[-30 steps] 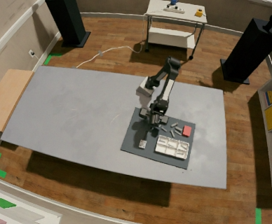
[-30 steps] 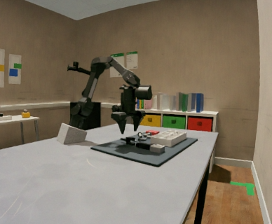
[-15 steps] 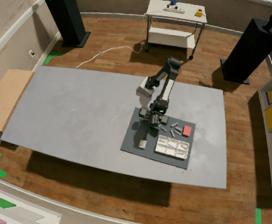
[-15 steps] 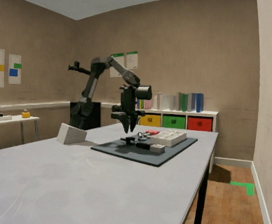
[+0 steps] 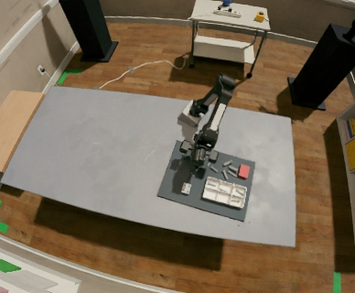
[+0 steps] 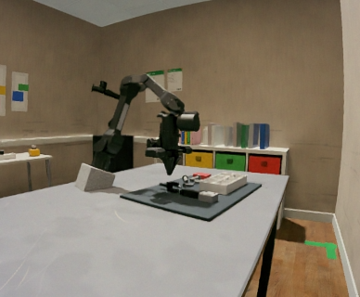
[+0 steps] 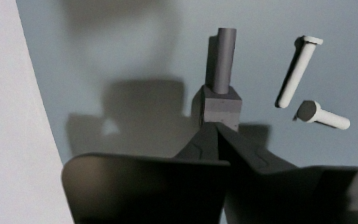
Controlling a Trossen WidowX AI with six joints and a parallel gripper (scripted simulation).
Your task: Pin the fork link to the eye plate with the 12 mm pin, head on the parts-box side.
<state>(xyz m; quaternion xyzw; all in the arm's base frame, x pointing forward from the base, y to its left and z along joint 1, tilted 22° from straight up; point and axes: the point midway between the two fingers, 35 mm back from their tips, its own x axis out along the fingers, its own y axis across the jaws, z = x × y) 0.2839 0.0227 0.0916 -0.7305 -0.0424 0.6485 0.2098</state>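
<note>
My hand is 10 mm to the right of the fork link and 80 mm above it. The rest, counted from my hand: eye plate 80 mm ahead, 30 mm to the right, 80 mm below; then mat 80 mm ahead, 70 mm to the left, 100 mm below; then grey block 160 mm ahead, 40 mm to the right, 70 mm below.
</note>
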